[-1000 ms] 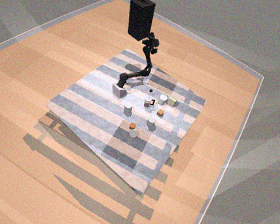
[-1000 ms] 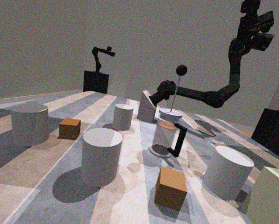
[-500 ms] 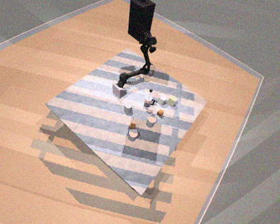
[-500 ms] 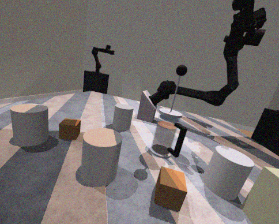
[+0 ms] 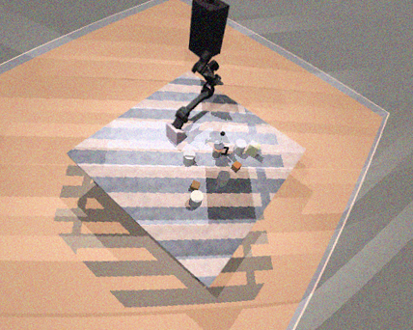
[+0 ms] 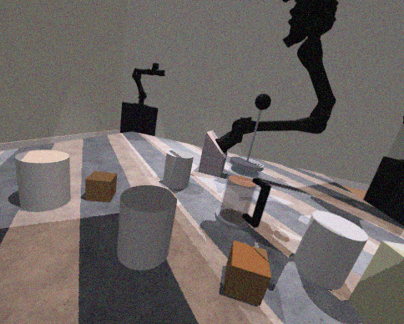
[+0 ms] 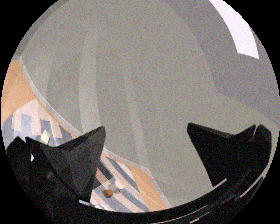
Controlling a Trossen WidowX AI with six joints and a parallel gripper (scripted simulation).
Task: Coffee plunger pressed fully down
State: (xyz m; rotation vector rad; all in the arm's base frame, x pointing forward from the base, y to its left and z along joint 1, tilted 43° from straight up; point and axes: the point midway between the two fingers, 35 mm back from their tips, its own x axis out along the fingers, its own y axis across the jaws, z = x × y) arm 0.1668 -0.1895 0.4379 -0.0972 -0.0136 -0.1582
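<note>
The coffee press lies 44 cm below my gripper tip, 16 cm ahead of it and 2 cm to the right of it.
</note>
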